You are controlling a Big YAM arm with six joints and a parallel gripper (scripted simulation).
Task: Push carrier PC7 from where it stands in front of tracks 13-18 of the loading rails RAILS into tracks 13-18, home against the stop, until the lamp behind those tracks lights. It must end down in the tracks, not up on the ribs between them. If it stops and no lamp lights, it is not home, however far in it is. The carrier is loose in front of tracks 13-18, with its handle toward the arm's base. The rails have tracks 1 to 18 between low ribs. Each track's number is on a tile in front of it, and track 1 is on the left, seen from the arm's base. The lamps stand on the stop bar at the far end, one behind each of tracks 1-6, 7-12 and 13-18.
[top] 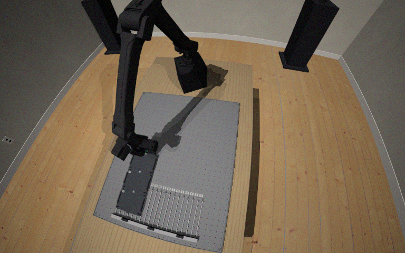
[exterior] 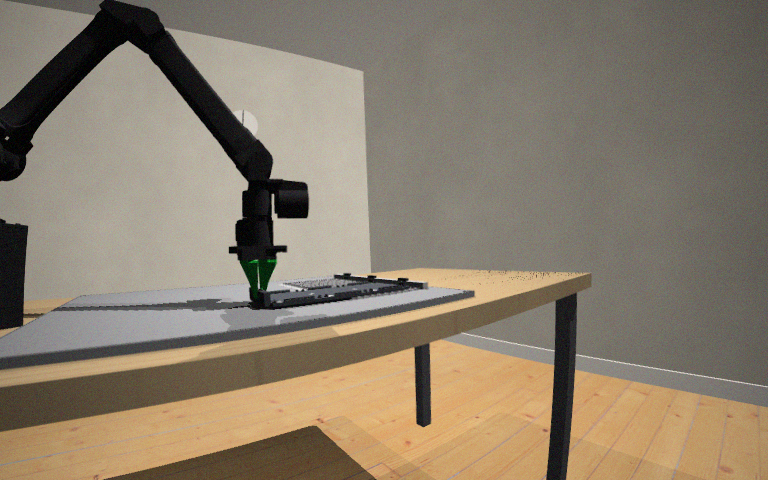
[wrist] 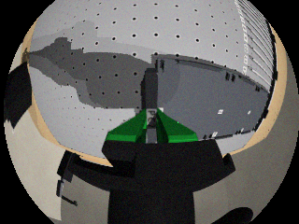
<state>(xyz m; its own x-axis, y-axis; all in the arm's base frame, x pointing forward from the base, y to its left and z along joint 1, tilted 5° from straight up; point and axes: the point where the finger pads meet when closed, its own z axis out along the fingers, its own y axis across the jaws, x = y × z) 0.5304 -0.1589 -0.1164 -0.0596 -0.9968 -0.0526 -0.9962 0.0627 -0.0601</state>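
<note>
Now: hand 160 mm short of the carrier PC7, 10 mm to the left of it and 10 mm above it.
</note>
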